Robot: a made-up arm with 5 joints. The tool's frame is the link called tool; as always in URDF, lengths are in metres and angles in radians. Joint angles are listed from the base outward. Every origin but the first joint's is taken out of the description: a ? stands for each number. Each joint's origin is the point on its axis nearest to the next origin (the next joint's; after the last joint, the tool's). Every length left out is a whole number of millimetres.
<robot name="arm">
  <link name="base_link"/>
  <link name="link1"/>
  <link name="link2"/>
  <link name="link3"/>
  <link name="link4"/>
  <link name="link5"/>
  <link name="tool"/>
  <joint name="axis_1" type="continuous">
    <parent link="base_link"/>
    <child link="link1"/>
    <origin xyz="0.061 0 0.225" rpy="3.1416 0 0"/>
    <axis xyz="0 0 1"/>
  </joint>
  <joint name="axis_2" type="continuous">
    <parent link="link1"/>
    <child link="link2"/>
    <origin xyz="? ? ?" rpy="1.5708 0 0"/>
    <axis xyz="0 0 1"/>
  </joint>
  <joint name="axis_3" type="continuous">
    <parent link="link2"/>
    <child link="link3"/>
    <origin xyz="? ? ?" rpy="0 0 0"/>
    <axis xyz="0 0 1"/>
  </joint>
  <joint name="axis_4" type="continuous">
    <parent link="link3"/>
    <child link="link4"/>
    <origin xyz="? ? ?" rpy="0 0 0"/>
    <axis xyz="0 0 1"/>
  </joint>
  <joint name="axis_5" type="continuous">
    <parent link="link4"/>
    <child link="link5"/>
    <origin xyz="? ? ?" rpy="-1.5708 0 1.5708"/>
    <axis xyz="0 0 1"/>
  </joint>
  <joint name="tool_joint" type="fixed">
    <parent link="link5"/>
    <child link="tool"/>
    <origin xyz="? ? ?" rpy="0 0 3.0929"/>
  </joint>
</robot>
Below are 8 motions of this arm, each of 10 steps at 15 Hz.
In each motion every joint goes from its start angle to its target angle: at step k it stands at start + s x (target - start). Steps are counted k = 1, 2, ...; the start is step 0. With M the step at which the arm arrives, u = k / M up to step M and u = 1 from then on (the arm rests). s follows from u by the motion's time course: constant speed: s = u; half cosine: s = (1 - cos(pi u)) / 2; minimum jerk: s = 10 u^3 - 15 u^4 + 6 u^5.
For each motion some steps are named. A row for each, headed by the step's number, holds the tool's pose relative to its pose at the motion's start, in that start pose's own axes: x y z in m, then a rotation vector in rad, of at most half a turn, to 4 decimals.
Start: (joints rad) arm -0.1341 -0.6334 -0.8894 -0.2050 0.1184
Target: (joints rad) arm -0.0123 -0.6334 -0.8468 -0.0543 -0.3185
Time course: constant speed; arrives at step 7
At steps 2, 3, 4, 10:
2: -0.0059 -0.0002 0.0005 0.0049 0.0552 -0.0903
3: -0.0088 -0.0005 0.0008 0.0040 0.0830 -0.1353
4: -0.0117 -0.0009 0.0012 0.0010 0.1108 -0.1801
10: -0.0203 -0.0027 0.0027 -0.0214 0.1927 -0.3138

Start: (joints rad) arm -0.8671 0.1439 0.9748 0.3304 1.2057
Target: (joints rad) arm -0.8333 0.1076 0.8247 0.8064 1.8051
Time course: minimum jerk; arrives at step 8
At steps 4, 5, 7, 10:
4: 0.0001 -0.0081 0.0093 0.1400 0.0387 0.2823
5: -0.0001 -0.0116 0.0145 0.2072 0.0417 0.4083
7: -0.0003 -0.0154 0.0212 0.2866 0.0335 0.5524
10: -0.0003 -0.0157 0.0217 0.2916 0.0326 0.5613

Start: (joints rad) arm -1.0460 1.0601 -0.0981 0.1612 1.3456
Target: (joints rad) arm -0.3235 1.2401 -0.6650 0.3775 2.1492
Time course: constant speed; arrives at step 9
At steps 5, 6, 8, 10:
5: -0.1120 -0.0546 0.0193 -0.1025 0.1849 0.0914
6: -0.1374 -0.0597 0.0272 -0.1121 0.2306 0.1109
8: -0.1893 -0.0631 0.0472 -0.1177 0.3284 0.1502
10: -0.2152 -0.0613 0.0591 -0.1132 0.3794 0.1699

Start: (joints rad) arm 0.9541 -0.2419 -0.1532 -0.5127 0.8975
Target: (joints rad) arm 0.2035 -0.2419 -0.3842 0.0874 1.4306
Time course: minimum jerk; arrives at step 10
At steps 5, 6, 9, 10:
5: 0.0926 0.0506 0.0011 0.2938 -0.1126 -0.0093
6: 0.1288 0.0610 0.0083 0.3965 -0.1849 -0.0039
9: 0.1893 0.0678 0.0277 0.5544 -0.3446 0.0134
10: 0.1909 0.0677 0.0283 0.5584 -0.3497 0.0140

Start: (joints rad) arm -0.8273 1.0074 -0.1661 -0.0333 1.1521
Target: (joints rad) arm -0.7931 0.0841 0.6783 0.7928 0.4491
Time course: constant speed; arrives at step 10
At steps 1, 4, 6, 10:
1: -0.0012 0.0000 0.0064 0.0644 0.0380 -0.0728
4: -0.0060 0.0032 0.0291 0.2417 0.1778 -0.2903
6: -0.0101 0.0077 0.0463 0.3451 0.2919 -0.4324
10: -0.0200 0.0220 0.0836 0.5116 0.5670 -0.7018

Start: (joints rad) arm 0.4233 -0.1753 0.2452 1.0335 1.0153
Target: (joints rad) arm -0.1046 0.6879 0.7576 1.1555 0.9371
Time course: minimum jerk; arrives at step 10
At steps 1, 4, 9, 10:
1: 0.0002 0.0020 -0.0025 0.0117 0.0056 0.0034
4: -0.0075 0.0882 -0.0739 0.4091 0.2428 0.1404
9: -0.1248 0.2607 -0.0893 1.0618 0.9894 0.4888
10: -0.1268 0.2620 -0.0883 1.0677 1.0009 0.4932

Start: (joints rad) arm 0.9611 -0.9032 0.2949 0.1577 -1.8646
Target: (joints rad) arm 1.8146 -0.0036 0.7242 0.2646 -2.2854
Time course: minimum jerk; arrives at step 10
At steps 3, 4, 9, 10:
3: 0.0546 -0.0420 -0.0094 -0.1689 -0.2086 -0.0225
4: 0.1111 -0.0781 -0.0009 -0.3095 -0.4248 -0.0701
9: 0.2774 -0.1882 0.1984 -0.6799 -1.4741 -0.5597
10: 0.2778 -0.1892 0.2018 -0.6820 -1.4876 -0.5687

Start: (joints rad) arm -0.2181 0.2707 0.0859 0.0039 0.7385
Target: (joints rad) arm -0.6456 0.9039 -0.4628 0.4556 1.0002
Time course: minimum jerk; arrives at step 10
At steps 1, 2, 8, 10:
1: 0.0004 0.0013 -0.0004 0.0056 0.0014 0.0035
2: 0.0028 0.0089 -0.0028 0.0376 0.0090 0.0242
8: 0.0296 0.1555 -0.0075 0.5950 0.1014 0.4732
10: 0.0301 0.1652 -0.0053 0.6300 0.1048 0.5072

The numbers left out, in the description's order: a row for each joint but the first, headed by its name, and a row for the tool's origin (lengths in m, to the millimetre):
axis_2: 0.048 0.009 0
axis_3: 0.018 -0.071 0
axis_4: 0.213 -0.008 0
axis_5: 0.065 0 0
tool: 0 0 0

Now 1 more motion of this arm.
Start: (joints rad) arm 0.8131 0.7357 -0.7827 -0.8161 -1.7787
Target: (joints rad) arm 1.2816 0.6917 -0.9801 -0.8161 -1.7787
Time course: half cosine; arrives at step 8
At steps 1, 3, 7, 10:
1: 0.0057 0.0038 -0.0013 0.0118 -0.0088 0.0136
3: 0.0443 0.0337 -0.0075 0.0948 -0.0681 0.1133
7: 0.1204 0.1201 -0.0048 0.2847 -0.1857 0.3749
10: 0.1240 0.1256 -0.0040 0.2952 -0.1915 0.3910

